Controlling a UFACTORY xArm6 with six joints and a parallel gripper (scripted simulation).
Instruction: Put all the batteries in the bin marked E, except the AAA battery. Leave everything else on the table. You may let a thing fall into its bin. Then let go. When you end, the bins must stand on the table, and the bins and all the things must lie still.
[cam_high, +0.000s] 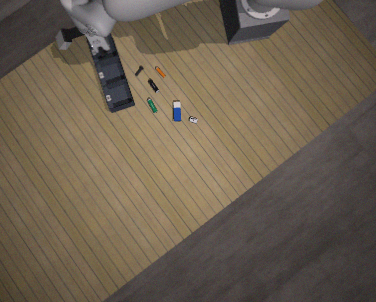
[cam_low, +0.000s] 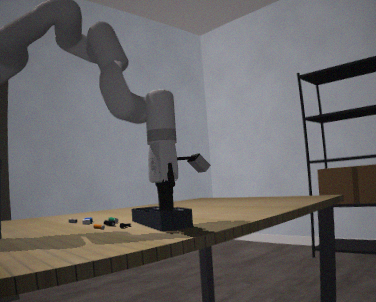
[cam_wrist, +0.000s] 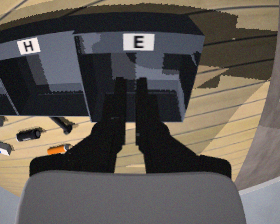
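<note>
The dark bin is 70 mm to the left of my hand, 40 mm below it and 40 mm ahead of it. From my hand the other things lie so: orange battery (180 mm to the left, 90 mm behind, 60 mm below); green battery (250 mm to the left, 60 mm below, 10 mm ahead); black cylindrical battery (200 mm to the left, 60 mm below, 40 mm behind).
</note>
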